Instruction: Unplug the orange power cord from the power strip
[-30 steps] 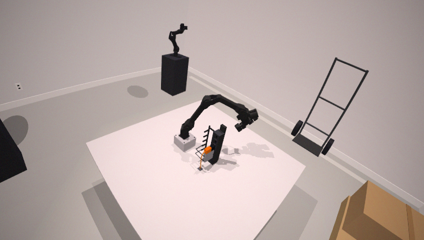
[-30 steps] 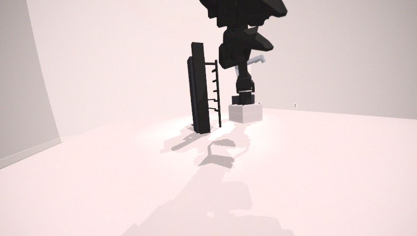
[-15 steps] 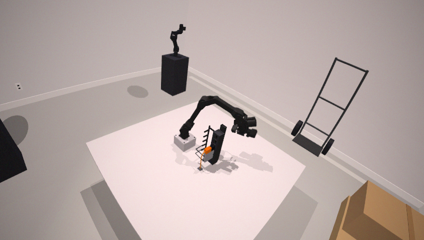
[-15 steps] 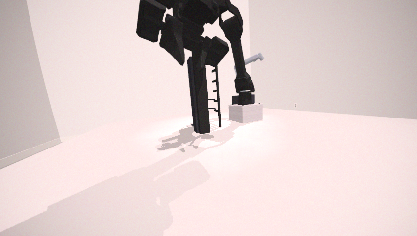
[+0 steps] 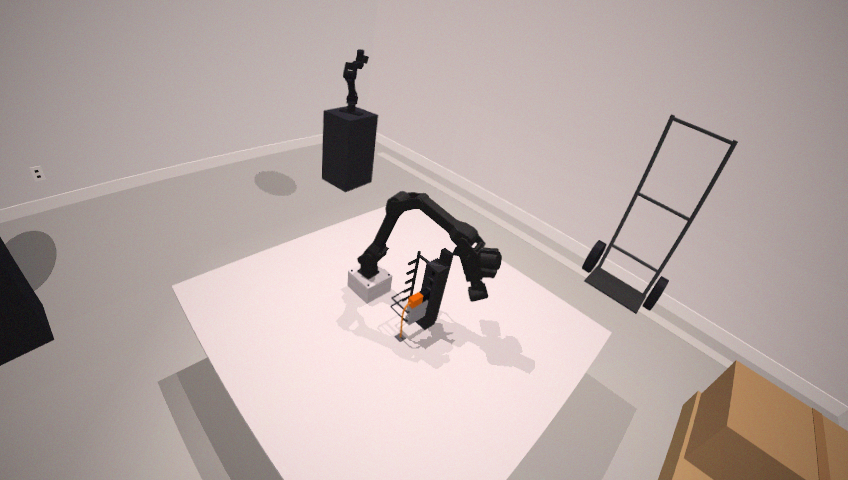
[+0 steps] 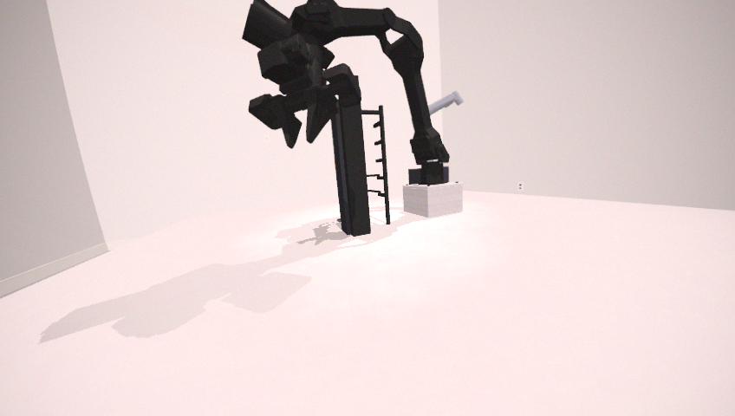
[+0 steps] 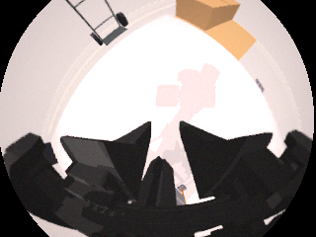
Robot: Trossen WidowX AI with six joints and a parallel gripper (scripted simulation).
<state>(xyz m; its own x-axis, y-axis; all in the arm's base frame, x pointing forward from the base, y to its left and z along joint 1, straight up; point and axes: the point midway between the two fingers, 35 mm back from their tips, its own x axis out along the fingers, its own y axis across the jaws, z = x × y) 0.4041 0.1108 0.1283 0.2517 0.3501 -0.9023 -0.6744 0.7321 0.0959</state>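
My gripper tip is now 14 cm past the orange plug, 16 cm to the left of it and 1 cm above it.
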